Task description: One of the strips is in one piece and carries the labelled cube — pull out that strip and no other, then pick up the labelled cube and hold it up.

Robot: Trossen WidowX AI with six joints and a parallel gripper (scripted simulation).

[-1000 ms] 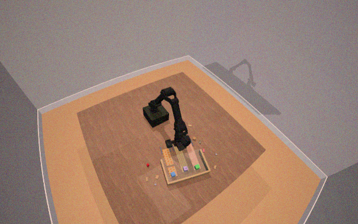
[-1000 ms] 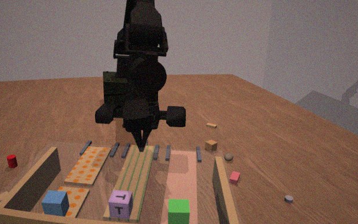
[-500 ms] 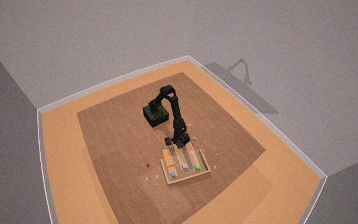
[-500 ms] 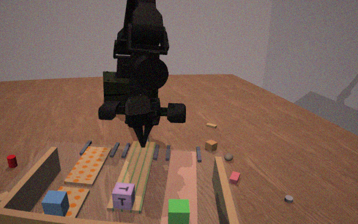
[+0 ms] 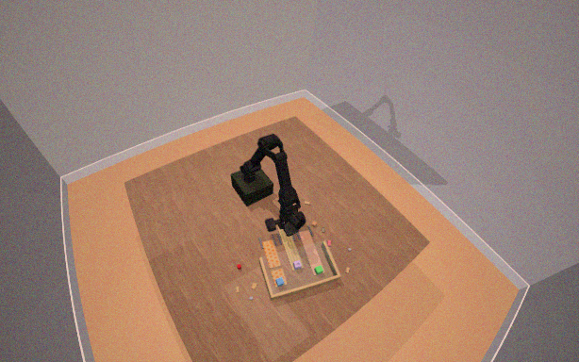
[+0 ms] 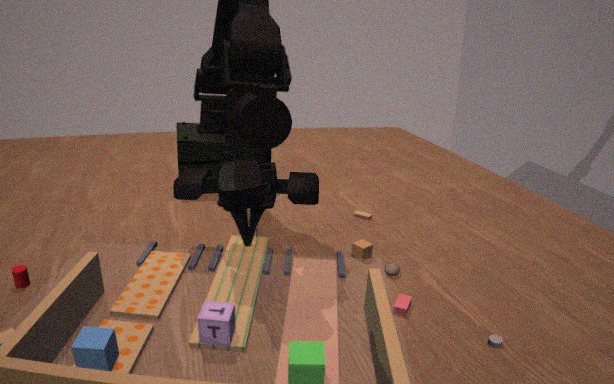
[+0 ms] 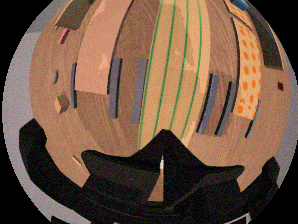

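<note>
Right now my gripper tip is 9 cm short of the strip and 3 cm to the left of it. Also, from my gripper tip: cube (19 cm ahead, 6 cm to the right, 2 cm above).
</note>
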